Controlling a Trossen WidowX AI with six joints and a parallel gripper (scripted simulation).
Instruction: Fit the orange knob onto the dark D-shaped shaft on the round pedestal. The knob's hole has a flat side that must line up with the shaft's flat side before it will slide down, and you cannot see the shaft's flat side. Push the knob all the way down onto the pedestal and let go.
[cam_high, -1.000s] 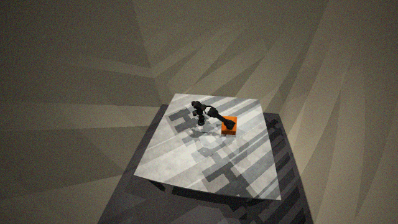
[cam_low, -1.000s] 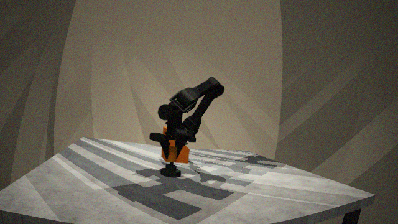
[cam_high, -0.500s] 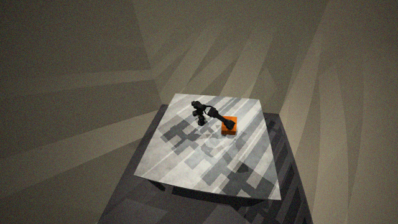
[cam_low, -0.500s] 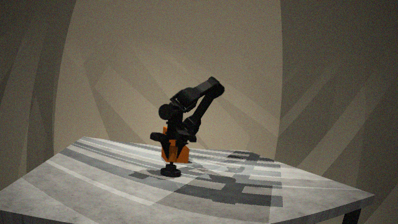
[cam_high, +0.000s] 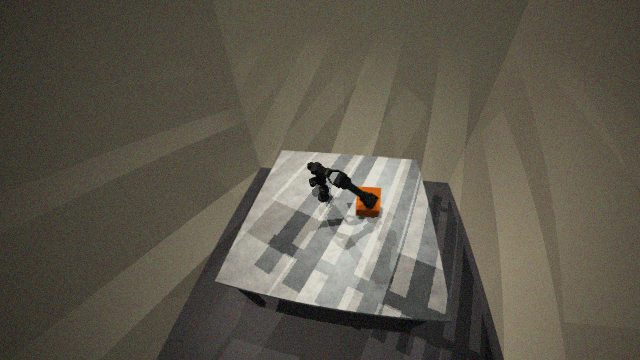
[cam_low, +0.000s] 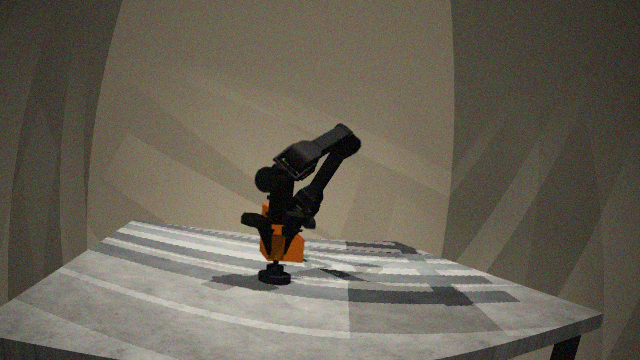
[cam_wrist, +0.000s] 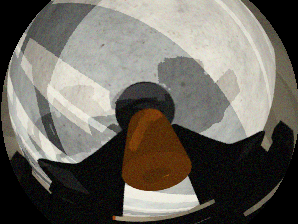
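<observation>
Right now my gripper tip is 2 cm below the orange knob. From my gripper tip the other things lie so: dark round pedestal 4 cm below.
</observation>
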